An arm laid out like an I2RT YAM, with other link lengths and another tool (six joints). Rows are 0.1 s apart.
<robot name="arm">
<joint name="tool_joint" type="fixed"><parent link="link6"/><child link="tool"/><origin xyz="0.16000 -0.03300 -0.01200" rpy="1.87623 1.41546 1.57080"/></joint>
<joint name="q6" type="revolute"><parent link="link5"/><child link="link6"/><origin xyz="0.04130 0.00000 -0.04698"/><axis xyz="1 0 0"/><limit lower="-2.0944" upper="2.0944"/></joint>
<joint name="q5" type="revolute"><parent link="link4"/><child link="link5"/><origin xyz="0.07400 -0.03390 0.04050"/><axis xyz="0 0 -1"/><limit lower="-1.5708" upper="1.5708"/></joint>
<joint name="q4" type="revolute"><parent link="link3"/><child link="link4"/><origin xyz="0.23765 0.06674 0.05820"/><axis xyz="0 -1 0"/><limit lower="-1.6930" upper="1.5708"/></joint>
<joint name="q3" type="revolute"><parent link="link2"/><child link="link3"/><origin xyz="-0.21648 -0.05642 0.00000"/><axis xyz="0 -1 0"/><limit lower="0.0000" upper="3.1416"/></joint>
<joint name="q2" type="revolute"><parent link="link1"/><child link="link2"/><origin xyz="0.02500 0.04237 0.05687"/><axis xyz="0 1 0"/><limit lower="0.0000" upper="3.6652"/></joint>
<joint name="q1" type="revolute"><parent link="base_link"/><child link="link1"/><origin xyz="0.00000 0.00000 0.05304"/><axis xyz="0 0 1"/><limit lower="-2.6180" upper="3.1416"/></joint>
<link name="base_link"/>
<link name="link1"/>
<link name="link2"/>
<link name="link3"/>
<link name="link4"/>
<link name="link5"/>
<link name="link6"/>
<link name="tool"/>
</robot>
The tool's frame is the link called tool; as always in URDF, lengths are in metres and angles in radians.
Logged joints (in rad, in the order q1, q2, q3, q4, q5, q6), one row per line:
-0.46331 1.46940 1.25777 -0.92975 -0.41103 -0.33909
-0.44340 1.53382 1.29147 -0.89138 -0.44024 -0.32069
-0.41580 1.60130 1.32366 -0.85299 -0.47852 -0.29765
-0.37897 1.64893 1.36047 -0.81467 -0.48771 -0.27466
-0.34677 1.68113 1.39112 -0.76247 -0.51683 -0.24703
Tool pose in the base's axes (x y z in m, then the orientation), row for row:
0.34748 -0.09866 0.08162 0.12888 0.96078 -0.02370 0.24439
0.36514 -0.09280 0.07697 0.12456 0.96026 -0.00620 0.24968
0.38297 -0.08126 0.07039 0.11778 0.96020 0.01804 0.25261
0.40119 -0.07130 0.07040 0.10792 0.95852 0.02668 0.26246
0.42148 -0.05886 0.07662 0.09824 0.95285 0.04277 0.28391
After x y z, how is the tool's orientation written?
As a quaternion, x y z w.
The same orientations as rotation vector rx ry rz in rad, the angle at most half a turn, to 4 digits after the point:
0.3519 2.6235 -0.0647
0.3392 2.6149 -0.0169
0.3202 2.6108 0.0491
0.2920 2.5931 0.0722
0.2629 2.5498 0.1145

